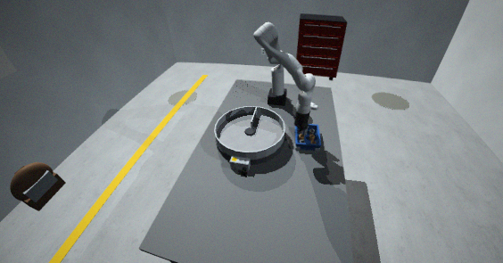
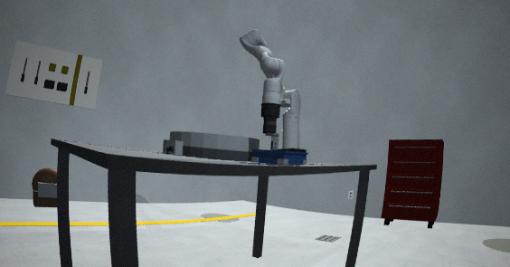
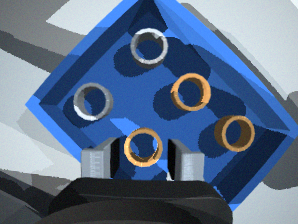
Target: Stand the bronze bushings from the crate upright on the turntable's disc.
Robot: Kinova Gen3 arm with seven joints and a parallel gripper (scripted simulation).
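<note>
The blue crate lies 1 cm behind my hand, 3 cm to the left of it and 5 cm below it. The rest, counted from my hand: turntable 8 cm ahead, 31 cm to the right, 2 cm below.
</note>
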